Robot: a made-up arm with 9 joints.
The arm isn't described. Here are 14 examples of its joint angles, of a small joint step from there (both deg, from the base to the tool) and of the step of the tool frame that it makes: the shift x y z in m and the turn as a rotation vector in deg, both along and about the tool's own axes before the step.
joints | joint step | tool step
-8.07 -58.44 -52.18 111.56 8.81 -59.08 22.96 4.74 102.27 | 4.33 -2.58 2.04 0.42 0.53 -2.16 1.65 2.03 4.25 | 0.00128 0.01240 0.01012 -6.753 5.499 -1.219
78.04 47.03 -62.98 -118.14 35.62 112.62 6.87 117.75 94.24 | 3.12 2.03 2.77 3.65 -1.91 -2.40 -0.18 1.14 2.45 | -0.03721 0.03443 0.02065 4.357 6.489 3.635
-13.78 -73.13 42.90 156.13 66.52 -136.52 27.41 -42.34 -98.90 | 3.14 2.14 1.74 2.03 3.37 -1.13 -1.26 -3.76 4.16 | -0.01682 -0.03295 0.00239 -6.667 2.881 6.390
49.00 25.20 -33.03 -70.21 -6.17 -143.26 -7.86 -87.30 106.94 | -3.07 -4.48 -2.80 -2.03 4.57 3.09 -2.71 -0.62 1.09 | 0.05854 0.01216 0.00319 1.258 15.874 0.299
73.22 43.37 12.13 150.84 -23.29 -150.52 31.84 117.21 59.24 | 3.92 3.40 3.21 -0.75 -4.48 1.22 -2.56 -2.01 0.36 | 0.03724 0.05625 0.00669 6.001 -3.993 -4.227
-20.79 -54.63 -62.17 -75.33 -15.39 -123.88 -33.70 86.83 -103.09 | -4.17 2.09 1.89 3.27 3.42 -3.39 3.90 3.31 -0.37 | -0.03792 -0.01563 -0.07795 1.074 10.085 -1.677
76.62 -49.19 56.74 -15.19 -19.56 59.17 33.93 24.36 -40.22 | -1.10 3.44 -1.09 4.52 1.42 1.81 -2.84 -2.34 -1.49 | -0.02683 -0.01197 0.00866 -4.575 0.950 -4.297
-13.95 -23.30 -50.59 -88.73 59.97 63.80 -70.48 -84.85 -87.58 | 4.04 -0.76 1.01 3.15 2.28 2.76 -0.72 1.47 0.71 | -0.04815 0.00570 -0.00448 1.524 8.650 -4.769
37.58 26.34 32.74 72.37 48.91 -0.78 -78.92 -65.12 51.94 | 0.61 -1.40 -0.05 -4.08 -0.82 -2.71 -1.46 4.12 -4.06 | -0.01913 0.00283 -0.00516 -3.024 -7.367 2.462
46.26 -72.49 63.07 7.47 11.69 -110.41 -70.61 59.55 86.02 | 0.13 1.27 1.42 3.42 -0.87 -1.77 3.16 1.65 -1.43 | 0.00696 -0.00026 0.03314 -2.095 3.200 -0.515
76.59 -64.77 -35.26 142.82 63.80 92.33 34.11 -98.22 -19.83 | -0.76 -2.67 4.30 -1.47 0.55 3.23 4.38 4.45 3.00 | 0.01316 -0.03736 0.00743 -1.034 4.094 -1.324
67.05 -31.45 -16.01 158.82 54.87 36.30 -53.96 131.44 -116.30 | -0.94 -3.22 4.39 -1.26 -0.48 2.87 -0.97 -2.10 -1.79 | 0.00734 0.00751 0.05092 2.467 -6.096 -0.135
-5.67 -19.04 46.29 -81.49 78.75 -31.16 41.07 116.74 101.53 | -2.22 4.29 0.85 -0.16 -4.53 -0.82 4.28 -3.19 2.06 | 0.01233 0.00717 0.04944 -3.593 2.124 2.715
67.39 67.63 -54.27 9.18 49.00 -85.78 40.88 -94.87 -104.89 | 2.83 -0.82 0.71 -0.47 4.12 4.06 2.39 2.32 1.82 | -0.00340 -0.03035 -0.00350 -5.467 -2.719 1.454
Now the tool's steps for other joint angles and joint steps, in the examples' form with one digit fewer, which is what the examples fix.
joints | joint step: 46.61 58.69 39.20 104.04 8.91 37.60 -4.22 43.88 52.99 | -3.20 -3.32 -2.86 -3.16 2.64 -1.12 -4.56 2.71 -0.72
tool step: -0.0292 -0.0132 -0.0226 0.77 6.84 5.80
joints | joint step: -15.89 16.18 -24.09 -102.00 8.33 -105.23 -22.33 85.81 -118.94 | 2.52 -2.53 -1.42 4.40 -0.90 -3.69 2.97 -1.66 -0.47
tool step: 0.0033 -0.0283 0.0030 -1.62 1.89 -0.01
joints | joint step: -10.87 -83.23 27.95 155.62 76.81 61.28 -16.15 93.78 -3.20 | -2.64 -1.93 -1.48 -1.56 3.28 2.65 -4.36 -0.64 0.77
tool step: -0.0173 0.0154 0.0064 2.62 -5.99 -2.59
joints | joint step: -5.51 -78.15 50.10 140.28 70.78 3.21 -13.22 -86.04 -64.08 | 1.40 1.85 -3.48 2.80 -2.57 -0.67 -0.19 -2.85 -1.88
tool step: 0.0082 0.0130 -0.0053 -1.38 -8.03 4.07
